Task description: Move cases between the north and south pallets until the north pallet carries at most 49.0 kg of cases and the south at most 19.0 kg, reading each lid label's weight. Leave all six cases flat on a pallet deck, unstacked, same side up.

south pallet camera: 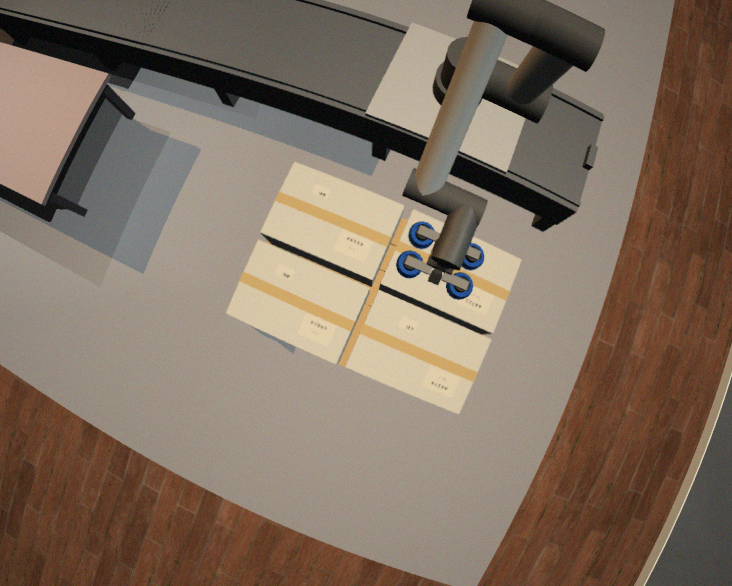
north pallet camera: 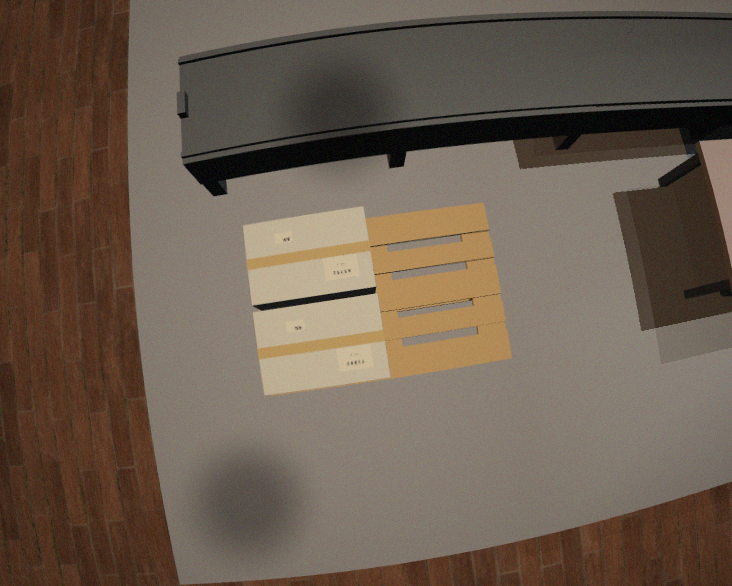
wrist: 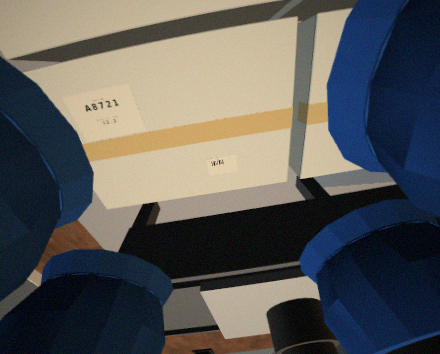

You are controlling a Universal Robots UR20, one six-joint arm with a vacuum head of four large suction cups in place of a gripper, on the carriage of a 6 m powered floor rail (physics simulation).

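Seen in the pictures: end effector, tool point: [wrist: 221, 216]; arm's base, origin of the base link: [wrist: 293, 310].
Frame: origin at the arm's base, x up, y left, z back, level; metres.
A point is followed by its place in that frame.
Note:
Two white cases [north pallet camera: 286, 278] {x -0.163, y -5.740, z -0.887 m} [north pallet camera: 305, 369] {x -0.157, y -5.712, z -1.297 m} lie flat on the left half of the north pallet [north pallet camera: 451, 285] {x -0.426, y -4.976, z -0.997 m}; its right half is bare deck. Four white cases [south pallet camera: 305, 232] {x -0.127, y -0.383, z -0.904 m} [south pallet camera: 274, 311] {x -0.142, y -0.370, z -1.284 m} [south pallet camera: 390, 366] {x -0.130, y 0.201, z -1.302 m} [south pallet camera: 500, 262] {x -0.128, y 0.485, z -0.676 m} lie flat and unstacked on the south pallet [south pallet camera: 364, 314] {x -0.427, y -0.001, z -1.123 m}. My vacuum head [south pallet camera: 440, 259] {x 0.199, y 0.201, z -0.848 m} is over the upper-right case, its four blue cups apart from the lid and holding no case. In the wrist view that case [wrist: 200, 90] {x -0.127, y 0.218, z -0.891 m} reads A8721; its small weight line looks like 12.2 but is blurred. A neighbouring case [wrist: 330, 150] {x -0.128, y -0.096, z -0.693 m} shows partly behind a cup. Other labels are unreadable.
The long dark rail [north pallet camera: 457, 67] [south pallet camera: 274, 48] runs behind both pallets, with my white carriage [south pallet camera: 396, 91] {x 0.001, y -0.263, z -0.132 m} near its right end in the south view. A pinkish table [south pallet camera: 42, 122] {x -0.039, y -2.072, z -0.887 m} stands left of the south pallet. The arm reaches across the rail's edge.

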